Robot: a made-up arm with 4 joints.
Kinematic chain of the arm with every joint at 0, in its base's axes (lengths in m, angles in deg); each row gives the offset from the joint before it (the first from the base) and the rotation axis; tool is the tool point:
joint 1: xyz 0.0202 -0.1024 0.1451 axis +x
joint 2: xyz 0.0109 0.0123 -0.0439 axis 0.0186 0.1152 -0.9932
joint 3: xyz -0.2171 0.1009 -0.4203 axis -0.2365 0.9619 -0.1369
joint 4: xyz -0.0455 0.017 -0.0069 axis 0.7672 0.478 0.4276
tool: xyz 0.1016 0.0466 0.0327
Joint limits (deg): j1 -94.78..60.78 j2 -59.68..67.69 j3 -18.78..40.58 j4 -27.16..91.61
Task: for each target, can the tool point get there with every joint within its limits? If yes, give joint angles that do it. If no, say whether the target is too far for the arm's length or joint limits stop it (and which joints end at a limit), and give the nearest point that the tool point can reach.
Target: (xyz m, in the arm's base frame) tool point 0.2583 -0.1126 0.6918
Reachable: no: joint limits stop it (at a limit: joint 1, joint 2, joint 3, joint 4) | nearest point 0.0955 0.3943 0.2092 | short by 0.719 m
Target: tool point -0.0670 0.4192 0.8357
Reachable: no: too far | nearest point 0.0082 0.3976 0.2130 | short by 0.628 m
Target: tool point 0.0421 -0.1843 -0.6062
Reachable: no: too far | nearest point 0.0389 -0.1623 -0.4041 | short by 0.203 m
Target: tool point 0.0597 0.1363 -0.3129
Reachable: yes | joints -5.62 57.62 4.35 62.06
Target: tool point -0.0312 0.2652 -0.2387
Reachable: yes | joints 16.21 34.81 32.74 2.76
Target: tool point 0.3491 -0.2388 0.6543
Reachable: no: joint limits stop it (at a limit: joint 1, joint 2, joint 3, joint 4) | nearest point -0.1518 -0.5330 0.2262 | short by 0.722 m
